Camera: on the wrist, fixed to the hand. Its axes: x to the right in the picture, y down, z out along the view.
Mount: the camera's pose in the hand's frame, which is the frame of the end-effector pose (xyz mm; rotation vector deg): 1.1 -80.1 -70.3 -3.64 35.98 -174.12
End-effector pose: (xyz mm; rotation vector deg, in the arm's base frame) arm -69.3 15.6 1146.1 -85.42 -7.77 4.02
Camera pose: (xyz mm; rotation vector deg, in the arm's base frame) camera -61.8 -60.1 1220.7 4.57 -90.57 -149.67
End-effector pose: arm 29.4 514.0 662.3 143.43 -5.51 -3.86
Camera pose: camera 39.8 619.7 671.1 9.38 177.68 -20.62
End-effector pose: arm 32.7 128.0 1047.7 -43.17 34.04 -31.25
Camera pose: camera -32.5 45.9 1066.8 37.69 25.45 137.53
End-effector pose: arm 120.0 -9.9 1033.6 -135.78 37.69 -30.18
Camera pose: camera 110.9 12.6 1137.4 35.19 125.28 74.83
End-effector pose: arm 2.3 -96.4 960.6 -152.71 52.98 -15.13
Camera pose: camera 29.9 -53.3 1054.1 51.68 141.66 54.23
